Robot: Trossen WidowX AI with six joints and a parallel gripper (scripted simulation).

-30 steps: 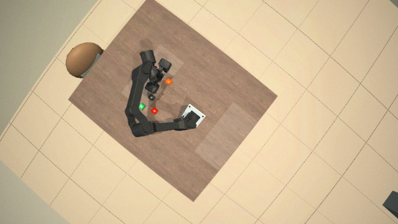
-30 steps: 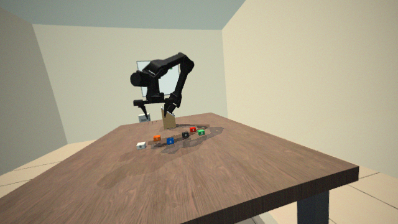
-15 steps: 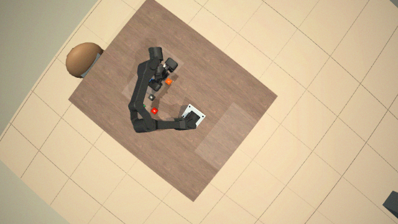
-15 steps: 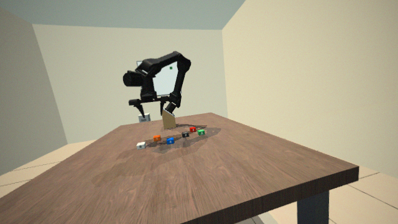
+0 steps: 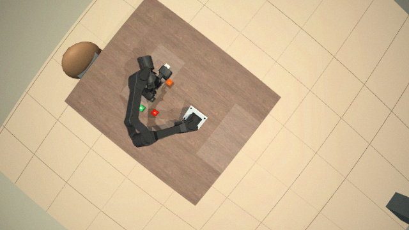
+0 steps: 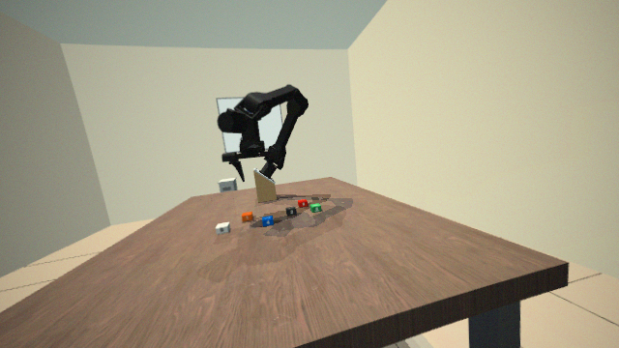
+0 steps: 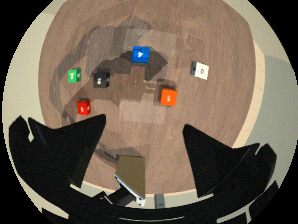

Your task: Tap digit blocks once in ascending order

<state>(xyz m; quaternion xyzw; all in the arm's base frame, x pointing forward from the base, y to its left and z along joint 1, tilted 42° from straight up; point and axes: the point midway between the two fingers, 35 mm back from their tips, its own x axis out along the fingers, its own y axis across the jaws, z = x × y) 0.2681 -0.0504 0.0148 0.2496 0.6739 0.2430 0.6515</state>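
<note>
Right now my gripper tip is 70 mm short of the white block, 110 mm to the left of it and 120 mm above it. Also, from my gripper tip: blue block: 80 mm ahead, 20 mm to the left, 120 mm below; black block: 30 mm ahead, 100 mm to the left, 120 mm below; orange block: 50 mm to the right, 120 mm below.
</note>
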